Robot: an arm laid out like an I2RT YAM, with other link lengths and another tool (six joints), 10 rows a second.
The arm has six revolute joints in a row. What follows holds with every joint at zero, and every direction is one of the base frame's.
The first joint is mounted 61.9 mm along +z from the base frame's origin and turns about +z.
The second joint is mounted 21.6 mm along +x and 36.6 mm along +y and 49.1 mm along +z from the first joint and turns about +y.
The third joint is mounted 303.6 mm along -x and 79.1 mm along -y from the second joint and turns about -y.
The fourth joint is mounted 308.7 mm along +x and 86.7 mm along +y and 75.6 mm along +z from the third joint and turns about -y.
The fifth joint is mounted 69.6 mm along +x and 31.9 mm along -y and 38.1 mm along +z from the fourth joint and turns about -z.
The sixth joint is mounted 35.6 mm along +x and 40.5 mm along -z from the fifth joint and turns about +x.
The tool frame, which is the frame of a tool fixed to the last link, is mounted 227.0 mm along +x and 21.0 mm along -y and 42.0 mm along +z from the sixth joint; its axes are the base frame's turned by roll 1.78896, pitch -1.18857 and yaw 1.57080 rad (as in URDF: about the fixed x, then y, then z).
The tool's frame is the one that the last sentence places.
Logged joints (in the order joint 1, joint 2, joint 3, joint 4, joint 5, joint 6), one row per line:
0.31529 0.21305 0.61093 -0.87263 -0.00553 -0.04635
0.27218 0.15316 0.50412 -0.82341 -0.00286 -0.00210
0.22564 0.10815 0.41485 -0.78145 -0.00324 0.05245
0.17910 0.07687 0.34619 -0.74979 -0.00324 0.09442
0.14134 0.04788 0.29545 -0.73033 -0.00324 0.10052
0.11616 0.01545 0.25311 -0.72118 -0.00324 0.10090
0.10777 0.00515 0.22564 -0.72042 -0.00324 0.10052
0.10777 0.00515 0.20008 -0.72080 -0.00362 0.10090
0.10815 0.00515 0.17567 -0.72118 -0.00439 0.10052
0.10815 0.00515 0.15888 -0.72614 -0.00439 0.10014
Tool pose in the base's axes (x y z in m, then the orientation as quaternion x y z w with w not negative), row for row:
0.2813 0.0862 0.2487 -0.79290 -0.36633 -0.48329 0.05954
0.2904 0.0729 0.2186 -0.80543 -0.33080 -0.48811 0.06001
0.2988 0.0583 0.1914 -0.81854 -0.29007 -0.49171 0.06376
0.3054 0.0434 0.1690 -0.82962 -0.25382 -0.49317 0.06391
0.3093 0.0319 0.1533 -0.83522 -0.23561 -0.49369 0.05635
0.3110 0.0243 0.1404 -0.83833 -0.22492 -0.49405 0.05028
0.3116 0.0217 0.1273 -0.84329 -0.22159 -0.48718 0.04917
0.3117 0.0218 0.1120 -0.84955 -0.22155 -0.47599 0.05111
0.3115 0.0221 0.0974 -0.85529 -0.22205 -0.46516 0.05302
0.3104 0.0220 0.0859 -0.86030 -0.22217 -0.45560 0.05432
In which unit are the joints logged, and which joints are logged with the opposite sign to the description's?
The joints are logged in radians. Opposite sign: none.
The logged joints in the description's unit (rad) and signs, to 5 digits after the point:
0.31529 0.21305 0.61093 -0.87263 -0.00553 -0.04635
0.27218 0.15316 0.50412 -0.82341 -0.00286 -0.00210
0.22564 0.10815 0.41485 -0.78145 -0.00324 0.05245
0.17910 0.07687 0.34619 -0.74979 -0.00324 0.09442
0.14134 0.04788 0.29545 -0.73033 -0.00324 0.10052
0.11616 0.01545 0.25311 -0.72118 -0.00324 0.10090
0.10777 0.00515 0.22564 -0.72042 -0.00324 0.10052
0.10777 0.00515 0.20008 -0.72080 -0.00362 0.10090
0.10815 0.00515 0.17567 -0.72118 -0.00439 0.10052
0.10815 0.00515 0.15888 -0.72614 -0.00439 0.10014

